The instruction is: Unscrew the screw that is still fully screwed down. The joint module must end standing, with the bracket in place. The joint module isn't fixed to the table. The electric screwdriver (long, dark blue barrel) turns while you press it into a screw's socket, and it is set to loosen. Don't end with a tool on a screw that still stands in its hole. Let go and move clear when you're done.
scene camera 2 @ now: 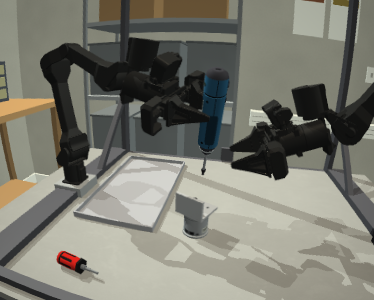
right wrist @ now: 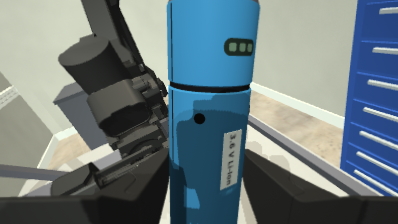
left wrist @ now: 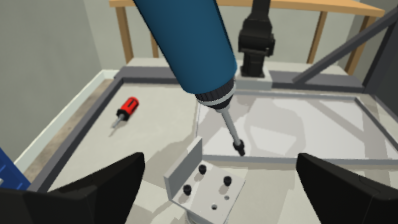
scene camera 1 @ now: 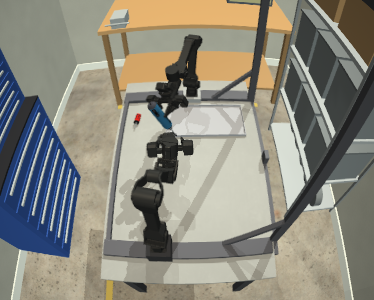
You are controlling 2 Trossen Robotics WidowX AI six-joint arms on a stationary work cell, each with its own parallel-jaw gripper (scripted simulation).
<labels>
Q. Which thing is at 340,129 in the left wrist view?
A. A shallow grey tray.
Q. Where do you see a shallow grey tray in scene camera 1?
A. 202,120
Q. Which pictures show the shallow grey tray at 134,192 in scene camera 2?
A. Scene camera 2, the left wrist view and scene camera 1 only.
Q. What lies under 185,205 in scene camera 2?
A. A grey l-shaped bracket.
</labels>
